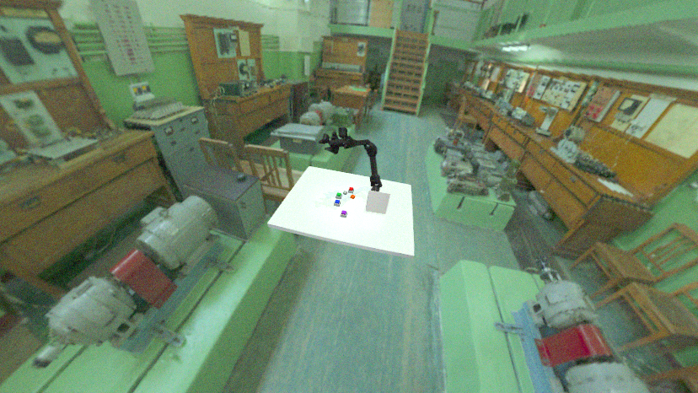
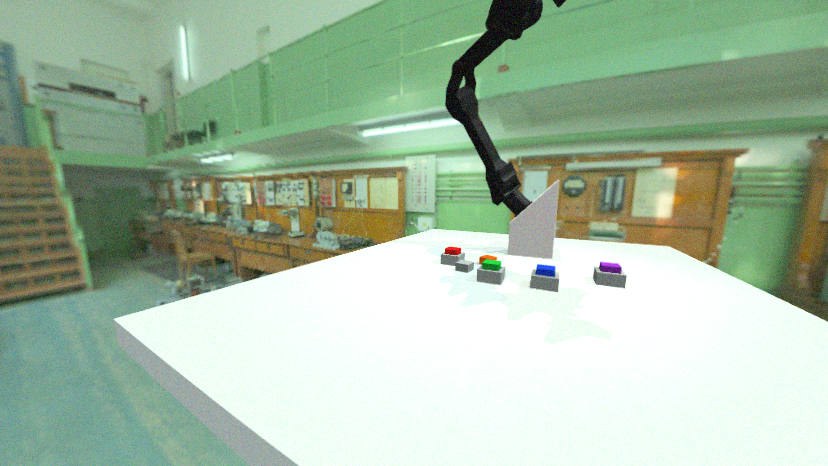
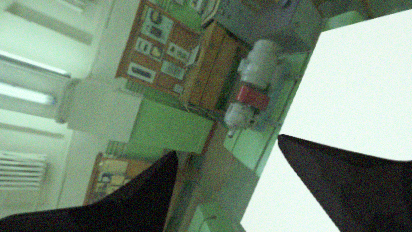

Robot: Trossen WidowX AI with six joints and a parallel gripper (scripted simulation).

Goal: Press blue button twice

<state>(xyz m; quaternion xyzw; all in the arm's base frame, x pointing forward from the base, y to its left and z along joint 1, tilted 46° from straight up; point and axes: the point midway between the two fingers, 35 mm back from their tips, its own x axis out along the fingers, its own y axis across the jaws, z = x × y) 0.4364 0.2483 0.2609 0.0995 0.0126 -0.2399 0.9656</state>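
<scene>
My gripper tip is 45 cm above the blue button, 16 cm past it and 8 cm to the right of it. From my gripper tip the other things lie so: red button (45 cm below, 25 cm behind, 13 cm to the right); green button (45 cm below, 15 cm behind, 2 cm to the right); small grey block (48 cm below, 20 cm behind, 9 cm to the right).
</scene>
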